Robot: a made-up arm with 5 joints.
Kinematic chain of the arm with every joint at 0, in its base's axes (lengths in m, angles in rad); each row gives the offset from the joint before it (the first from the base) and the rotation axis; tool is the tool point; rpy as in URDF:
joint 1: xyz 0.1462 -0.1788 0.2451 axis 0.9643 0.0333 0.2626
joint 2: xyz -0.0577 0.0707 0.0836 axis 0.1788 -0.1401 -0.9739
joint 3: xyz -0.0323 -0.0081 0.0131 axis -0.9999 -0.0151 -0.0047
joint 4: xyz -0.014 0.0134 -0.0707 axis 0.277 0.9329 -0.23
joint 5: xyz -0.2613 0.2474 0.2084 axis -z
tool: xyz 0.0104 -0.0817 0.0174 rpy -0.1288 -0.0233 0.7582
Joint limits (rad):
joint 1: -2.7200..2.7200
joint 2: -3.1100..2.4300
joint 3: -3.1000..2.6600
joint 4: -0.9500..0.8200
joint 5: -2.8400..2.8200
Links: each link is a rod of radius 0.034 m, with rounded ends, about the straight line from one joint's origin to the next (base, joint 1, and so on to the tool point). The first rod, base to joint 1, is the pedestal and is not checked.
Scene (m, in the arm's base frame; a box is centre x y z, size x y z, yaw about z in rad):
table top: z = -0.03
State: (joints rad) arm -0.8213 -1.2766 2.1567 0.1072 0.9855
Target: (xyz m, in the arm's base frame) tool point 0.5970 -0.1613 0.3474
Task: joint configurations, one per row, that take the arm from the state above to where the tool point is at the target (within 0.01 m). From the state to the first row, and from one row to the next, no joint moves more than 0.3 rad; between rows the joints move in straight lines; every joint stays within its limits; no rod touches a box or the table.
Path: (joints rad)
1: -0.8246 -1.5639 2.2105 0.0055 1.0678
2: -0.8280 -1.8512 2.2643 -0.0962 1.1502
3: -0.8313 -2.1385 2.3180 -0.1980 1.2325
4: -0.8346 -2.4258 2.3718 -0.2997 1.3149
5: -0.8380 -2.7131 2.4256 -0.4014 1.3972

